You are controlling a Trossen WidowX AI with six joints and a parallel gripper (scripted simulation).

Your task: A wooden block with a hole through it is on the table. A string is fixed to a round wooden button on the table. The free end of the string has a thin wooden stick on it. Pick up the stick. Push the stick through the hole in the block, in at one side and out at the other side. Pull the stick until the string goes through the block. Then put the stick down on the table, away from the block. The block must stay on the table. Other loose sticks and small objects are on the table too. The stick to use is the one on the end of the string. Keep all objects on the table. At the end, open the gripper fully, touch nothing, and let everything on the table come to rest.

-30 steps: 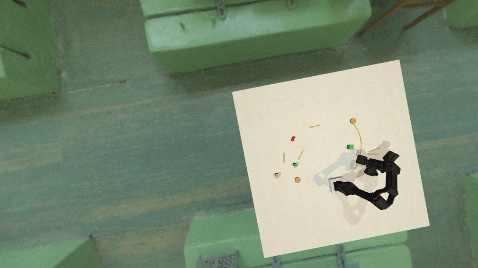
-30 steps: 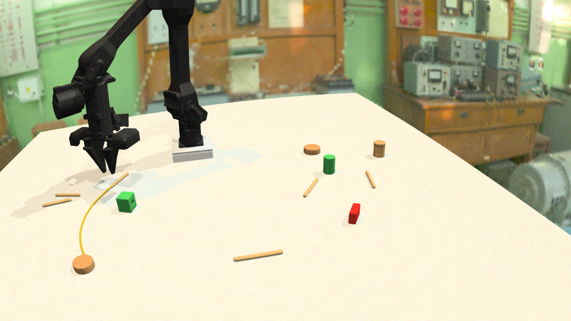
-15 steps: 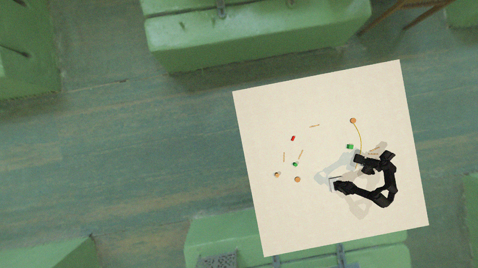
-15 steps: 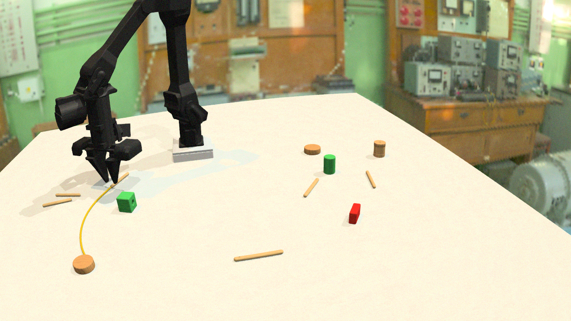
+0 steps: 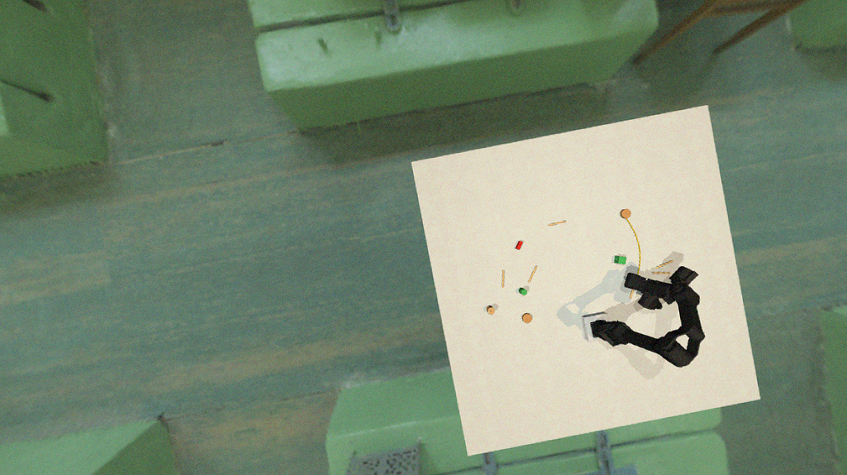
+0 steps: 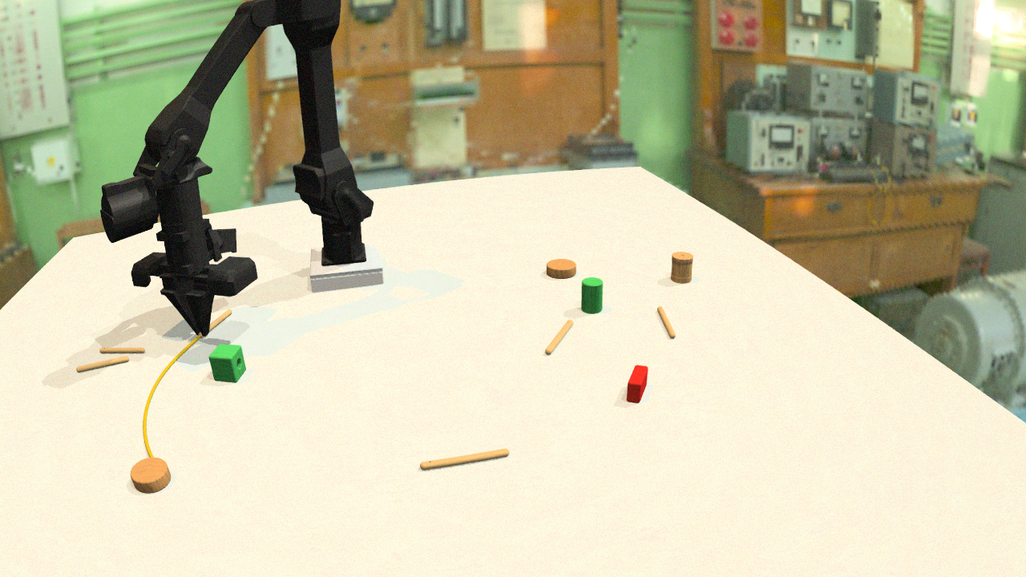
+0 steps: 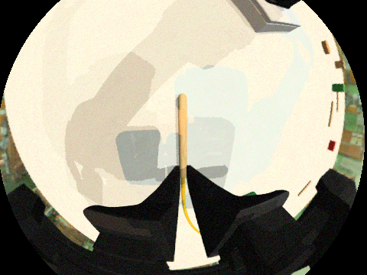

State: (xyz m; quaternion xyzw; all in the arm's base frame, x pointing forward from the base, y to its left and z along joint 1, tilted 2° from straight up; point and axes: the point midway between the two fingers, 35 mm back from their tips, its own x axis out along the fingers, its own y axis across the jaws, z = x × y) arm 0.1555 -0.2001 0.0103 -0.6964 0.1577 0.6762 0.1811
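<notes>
Right now the green block is 110 mm ahead of my gripper tip, 50 mm to the left of it and 10 mm above it. From my gripper tip the other things lie so: round wooden button 300 mm ahead, 10 mm to the right; then green cylinder 60 mm ahead, 490 mm to the left, 20 mm above; then thin wooden stick 10 mm behind, 10 mm to the left.
</notes>
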